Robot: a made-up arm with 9 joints. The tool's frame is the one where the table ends.
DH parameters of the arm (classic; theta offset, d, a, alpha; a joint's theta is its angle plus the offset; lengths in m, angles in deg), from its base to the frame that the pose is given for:
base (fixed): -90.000 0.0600 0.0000 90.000
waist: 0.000 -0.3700 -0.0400 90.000
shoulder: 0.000 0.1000 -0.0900 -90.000
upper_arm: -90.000 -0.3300 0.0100 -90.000
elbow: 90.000 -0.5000 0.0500 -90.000
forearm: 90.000 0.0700 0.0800 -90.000
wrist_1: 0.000 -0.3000 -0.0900 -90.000
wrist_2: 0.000 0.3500 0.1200 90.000
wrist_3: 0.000 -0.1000 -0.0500 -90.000
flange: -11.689 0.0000 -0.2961 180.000
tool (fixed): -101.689 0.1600 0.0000 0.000
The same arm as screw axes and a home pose.
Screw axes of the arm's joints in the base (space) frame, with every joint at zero. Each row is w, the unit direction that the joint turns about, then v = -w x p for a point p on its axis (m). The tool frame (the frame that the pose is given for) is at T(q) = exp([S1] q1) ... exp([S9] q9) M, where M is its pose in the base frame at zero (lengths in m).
S1: w -1 0 0 v 0.0000 -0.0600 0.0000
S2: w 0 0 -1 v -0.0400 0.3700 0.0000
S3: w -1 0 0 v 0.0000 0.0400 0.1300
S4: w 0 -1 0 v -0.0500 0.0000 -0.7000
S5: w 0 0 1 v 0.6300 -0.7500 0.0000
S6: w -1 0 0 v 0.0000 -0.0200 0.7100
S7: w 0 0 -1 v -0.6200 1.0500 0.0000
S8: w -1 0 0 v 0.0000 0.3300 0.7400
S9: w 0 0 -1 v -0.6900 1.1500 0.0000
M =
1 0 0 1.2100
0 1 0 0.4000
0 0 1 -0.1700
0 0 0 1

